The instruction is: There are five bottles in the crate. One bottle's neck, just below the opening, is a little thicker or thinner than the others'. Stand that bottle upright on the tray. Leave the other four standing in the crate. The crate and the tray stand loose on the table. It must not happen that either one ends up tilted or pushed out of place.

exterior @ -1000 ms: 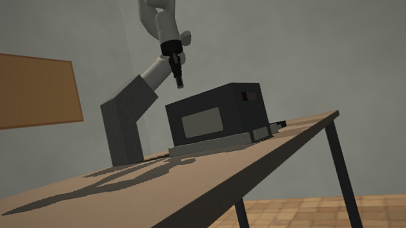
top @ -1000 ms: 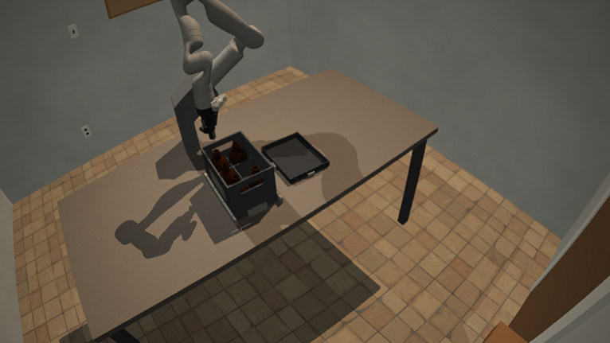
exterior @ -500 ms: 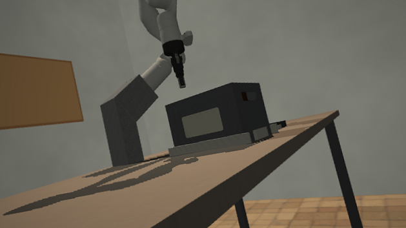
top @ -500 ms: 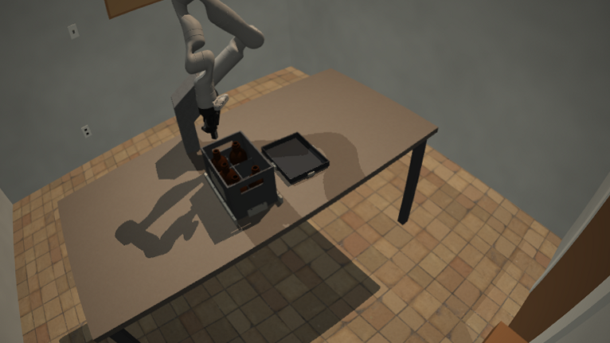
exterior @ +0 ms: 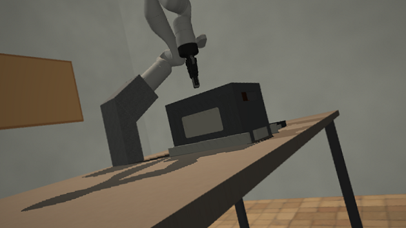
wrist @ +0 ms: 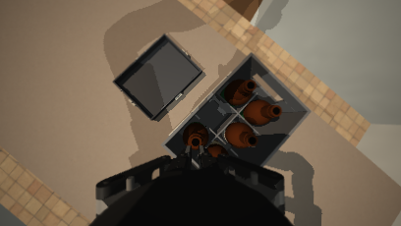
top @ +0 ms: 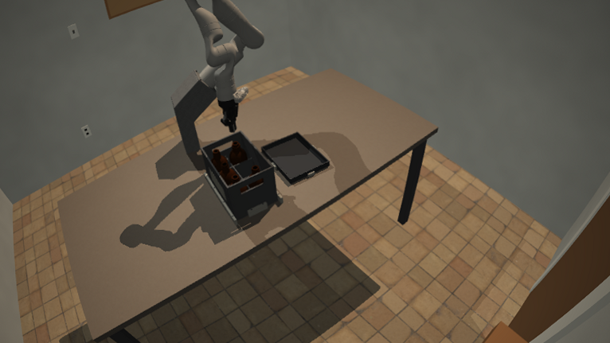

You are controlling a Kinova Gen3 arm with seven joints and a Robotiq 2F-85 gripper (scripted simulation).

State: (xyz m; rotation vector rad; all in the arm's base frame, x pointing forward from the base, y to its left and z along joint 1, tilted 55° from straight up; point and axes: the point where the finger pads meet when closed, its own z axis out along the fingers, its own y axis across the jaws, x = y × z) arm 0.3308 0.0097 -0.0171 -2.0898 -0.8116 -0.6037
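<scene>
Now: hand 16 cm above the glass bottle. The rest, counted from my hand: dark tray 4 cm ahead, 23 cm to the left, 23 cm below; crate 9 cm ahead, 4 cm to the right, 16 cm below.
</scene>
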